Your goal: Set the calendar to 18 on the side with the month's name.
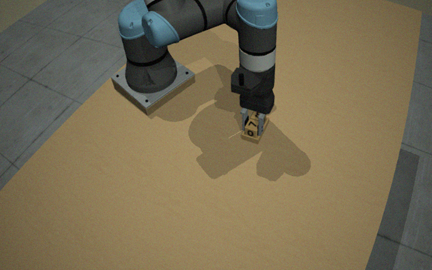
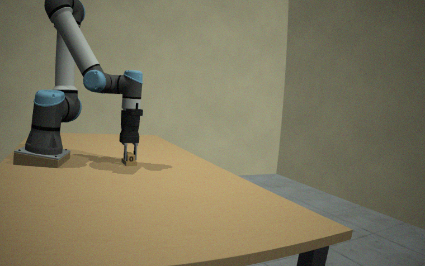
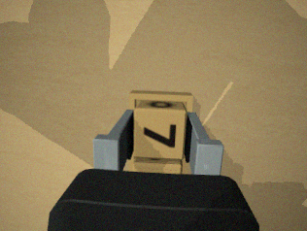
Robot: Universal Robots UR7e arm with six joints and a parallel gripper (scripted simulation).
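My gripper is now 30 mm above the wooden tray, 20 mm to the right of it and 10 mm past it.
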